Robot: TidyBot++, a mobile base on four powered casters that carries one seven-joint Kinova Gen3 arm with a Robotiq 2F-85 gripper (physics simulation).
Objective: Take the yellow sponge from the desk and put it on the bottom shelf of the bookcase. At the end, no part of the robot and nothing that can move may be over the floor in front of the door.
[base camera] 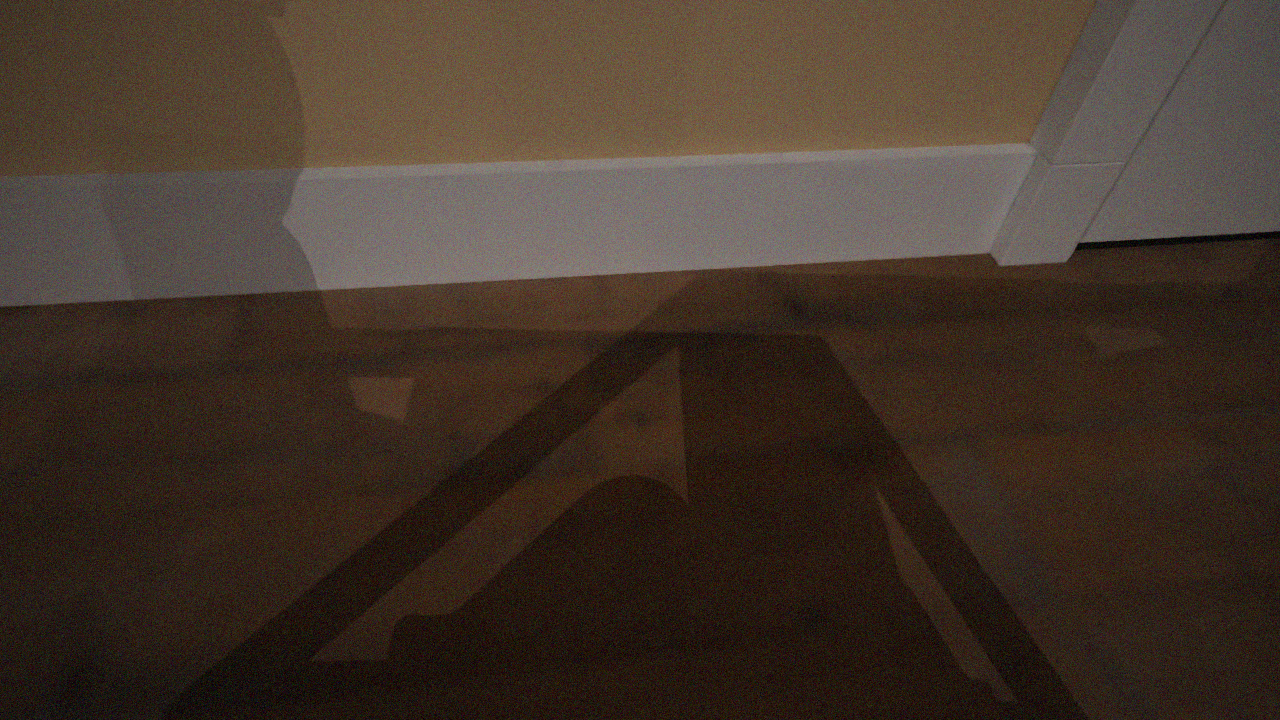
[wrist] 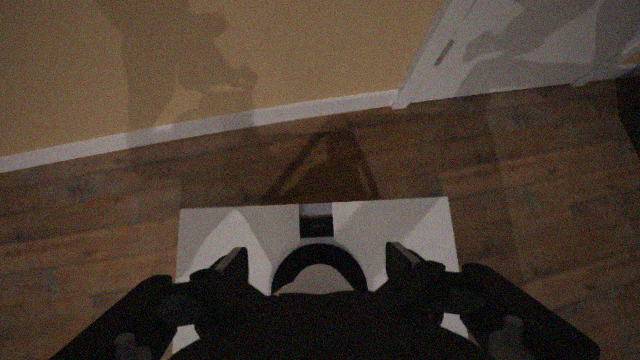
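My gripper is open and empty in the wrist view. It hangs above the white top of the robot's own base. The door is white and stands at the upper right in both views. The floor by the door is dark brown wood. The yellow sponge, the desk and the bookcase do not show in either view.
A yellow-tan wall with a white baseboard runs across ahead of the base, left of the door frame. Shadows fall on the floor and wall. A dark object shows at the right edge of the wrist view.
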